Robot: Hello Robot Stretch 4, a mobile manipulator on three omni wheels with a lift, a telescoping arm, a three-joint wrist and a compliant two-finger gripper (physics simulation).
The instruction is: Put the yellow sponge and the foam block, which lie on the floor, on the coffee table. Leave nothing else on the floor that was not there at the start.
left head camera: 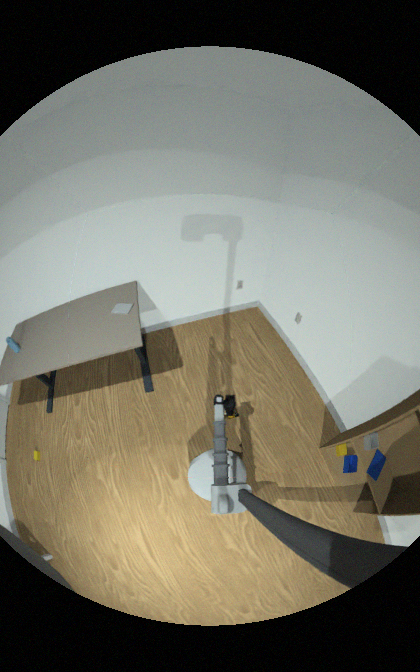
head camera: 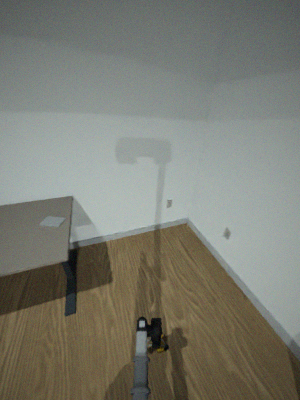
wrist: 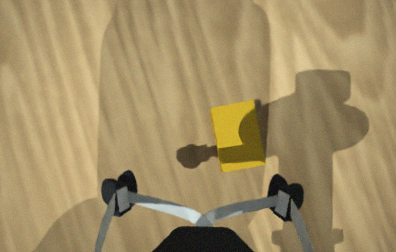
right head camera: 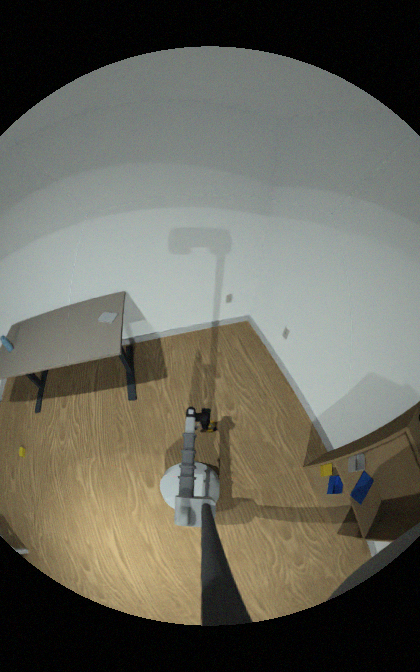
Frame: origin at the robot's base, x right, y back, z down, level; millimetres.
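Where they show: gripper, fingertip midpoint: [left head camera: 226, 415] [head camera: 154, 348] [wrist: 202, 187].
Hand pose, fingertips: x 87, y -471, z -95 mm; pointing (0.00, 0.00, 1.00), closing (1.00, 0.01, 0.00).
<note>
Things, the pixels of their top centre, and the offset from my fingertips. "*": a spot on its surface instead. Level surfaces: height alone.
- yellow block at its top centre: [wrist: 238, 136] [head camera: 160, 342] dx +49, dy -53, dz +78 mm
- coffee table at its surface level: dz -597 mm
- flat pale thing at its top centre: [left head camera: 121, 307] [right head camera: 107, 316] [head camera: 52, 220] dx -793, dy -590, dz -606 mm
- blue thing at its top centre: [left head camera: 7, 338] dx -1821, dy -153, dz -762 mm
- brown shelf unit at a spot on its surface: [right head camera: 360, 446] * dx +890, dy +371, dz -563 mm
A yellow block [wrist: 227, 125] [head camera: 160, 350] lies flat on the floor, partly in shadow. In the wrist view it is ahead of the fingertips and right of their middle. I cannot tell whether it is the sponge or the foam block. My gripper [wrist: 202, 187] [head camera: 163, 346] [left head camera: 233, 414] [right head camera: 212, 426] is open and empty, above the floor, its fingers wide apart; in the head views it partly hides the block. A smaller yellow thing [left head camera: 36, 455] [right head camera: 22, 452] lies on the floor at the far left. The coffee table [head camera: 30, 245] [left head camera: 75, 340] [right head camera: 65, 342] stands at the left.
A flat pale thing [head camera: 52, 221] [left head camera: 122, 308] [right head camera: 107, 317] and a blue thing [left head camera: 13, 344] [right head camera: 7, 343] are on the table. At the right, a brown shelf unit [left head camera: 370, 428] [right head camera: 360, 446] stands by the wall, with yellow, blue and grey things at it. Table legs reach the floor.
</note>
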